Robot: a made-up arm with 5 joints. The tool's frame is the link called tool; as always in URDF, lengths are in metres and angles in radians. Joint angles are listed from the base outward. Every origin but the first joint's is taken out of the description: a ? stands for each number. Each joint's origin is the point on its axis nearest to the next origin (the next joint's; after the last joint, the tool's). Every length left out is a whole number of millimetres.
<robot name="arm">
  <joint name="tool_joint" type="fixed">
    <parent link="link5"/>
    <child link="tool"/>
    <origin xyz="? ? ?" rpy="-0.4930 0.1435 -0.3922"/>
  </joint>
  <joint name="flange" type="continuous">
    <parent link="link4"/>
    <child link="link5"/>
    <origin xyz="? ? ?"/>
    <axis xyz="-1 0 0"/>
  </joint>
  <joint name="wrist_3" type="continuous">
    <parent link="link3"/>
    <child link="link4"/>
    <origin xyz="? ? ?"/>
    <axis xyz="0 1 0"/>
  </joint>
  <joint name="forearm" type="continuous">
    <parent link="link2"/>
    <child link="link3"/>
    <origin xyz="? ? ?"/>
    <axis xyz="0 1 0"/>
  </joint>
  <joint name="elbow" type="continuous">
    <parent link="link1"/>
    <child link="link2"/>
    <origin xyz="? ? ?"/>
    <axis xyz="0 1 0"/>
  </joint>
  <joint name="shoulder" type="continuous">
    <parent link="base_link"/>
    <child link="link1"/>
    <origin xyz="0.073 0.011 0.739"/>
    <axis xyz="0 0 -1"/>
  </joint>
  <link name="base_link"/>
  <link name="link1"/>
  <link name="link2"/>
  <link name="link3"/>
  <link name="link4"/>
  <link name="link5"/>
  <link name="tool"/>
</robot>
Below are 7 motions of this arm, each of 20 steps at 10 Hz.
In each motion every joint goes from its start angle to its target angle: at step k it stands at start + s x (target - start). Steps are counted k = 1, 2, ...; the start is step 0. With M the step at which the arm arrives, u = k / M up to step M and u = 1 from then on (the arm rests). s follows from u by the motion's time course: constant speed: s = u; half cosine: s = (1 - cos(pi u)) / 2; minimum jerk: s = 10 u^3 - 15 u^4 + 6 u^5.
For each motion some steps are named. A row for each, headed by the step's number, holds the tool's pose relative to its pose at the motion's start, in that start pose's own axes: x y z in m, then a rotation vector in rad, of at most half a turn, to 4 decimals.
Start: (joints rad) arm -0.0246 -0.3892 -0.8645 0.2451 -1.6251
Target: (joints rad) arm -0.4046 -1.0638 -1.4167 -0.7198 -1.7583
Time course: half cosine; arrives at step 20
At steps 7, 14, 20:
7: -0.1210 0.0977 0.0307 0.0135 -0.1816 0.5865
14: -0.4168 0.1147 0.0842 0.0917 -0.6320 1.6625
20: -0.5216 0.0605 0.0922 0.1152 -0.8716 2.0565

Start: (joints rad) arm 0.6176 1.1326 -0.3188 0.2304 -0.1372
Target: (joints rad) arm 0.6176 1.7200 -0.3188 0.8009 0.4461
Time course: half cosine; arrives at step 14
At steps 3, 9, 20:
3: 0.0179 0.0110 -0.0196 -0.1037 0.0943 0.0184
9: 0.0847 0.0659 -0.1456 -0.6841 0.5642 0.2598
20: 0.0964 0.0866 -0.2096 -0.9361 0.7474 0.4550

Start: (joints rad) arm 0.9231 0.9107 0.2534 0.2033 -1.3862
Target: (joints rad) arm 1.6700 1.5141 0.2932 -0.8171 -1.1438
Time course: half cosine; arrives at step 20
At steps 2, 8, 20:
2: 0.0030 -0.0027 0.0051 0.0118 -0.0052 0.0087
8: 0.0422 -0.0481 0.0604 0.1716 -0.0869 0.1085
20: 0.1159 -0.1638 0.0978 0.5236 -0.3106 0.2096

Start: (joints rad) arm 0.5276 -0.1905 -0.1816 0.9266 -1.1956
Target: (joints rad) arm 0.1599 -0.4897 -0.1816 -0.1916 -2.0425
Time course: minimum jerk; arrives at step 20
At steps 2, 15, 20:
2: -0.0013 0.0012 -0.0003 0.0041 -0.0058 0.0116
15: -0.1942 0.0400 -0.0602 0.2945 -0.1107 1.4641
20: -0.2183 0.0293 -0.0697 0.3018 -0.0602 1.6475

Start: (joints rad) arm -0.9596 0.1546 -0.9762 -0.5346 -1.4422
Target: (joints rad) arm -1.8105 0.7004 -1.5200 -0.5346 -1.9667
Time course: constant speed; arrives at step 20
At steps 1, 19, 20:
1: 0.0012 0.0045 -0.0108 0.0585 0.0257 0.0245
19: -0.0601 0.1603 -0.1756 1.1123 0.5142 0.4317
20: -0.0684 0.1717 -0.1809 1.1708 0.5430 0.4523

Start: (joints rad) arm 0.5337 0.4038 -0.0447 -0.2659 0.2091
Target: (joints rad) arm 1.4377 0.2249 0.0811 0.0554 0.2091
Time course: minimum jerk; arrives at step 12
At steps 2, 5, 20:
2: 0.0044 -0.0096 -0.0074 0.0010 0.0280 -0.0184
5: 0.0251 -0.0942 -0.0763 0.0221 0.2751 -0.1749
20: -0.0307 -0.2497 -0.2230 0.1413 0.7955 -0.4810

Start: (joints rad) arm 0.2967 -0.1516 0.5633 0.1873 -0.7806
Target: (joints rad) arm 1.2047 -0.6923 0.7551 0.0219 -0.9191
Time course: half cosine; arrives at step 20
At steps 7, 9, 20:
7: -0.0151 -0.0600 0.0248 0.2509 -0.1432 -0.0922
9: -0.0267 -0.0919 0.0315 0.3780 -0.2282 -0.1505
20: -0.0862 -0.1936 0.0192 0.7944 -0.5954 -0.4331

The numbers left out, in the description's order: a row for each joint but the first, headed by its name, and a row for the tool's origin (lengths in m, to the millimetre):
tool: 0.000 -0.020 -0.025
flange: 0.083 0.000 0.023
wrist_3: 0.206 0.000 -0.017
forearm: 0.018 0.000 0.209
elbow: 0.033 0.039 0.000

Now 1 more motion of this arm.
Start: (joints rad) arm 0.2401 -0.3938 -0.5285 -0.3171 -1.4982
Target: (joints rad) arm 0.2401 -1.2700 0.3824 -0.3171 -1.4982
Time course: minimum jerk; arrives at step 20
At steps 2, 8, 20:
2: -0.0013 0.0007 0.0002 0.0000 0.0002 -0.0002
8: -0.0530 0.0194 0.0049 0.0013 0.0058 -0.0093
20: -0.1750 0.0164 -0.0137 0.0040 0.0183 -0.0292

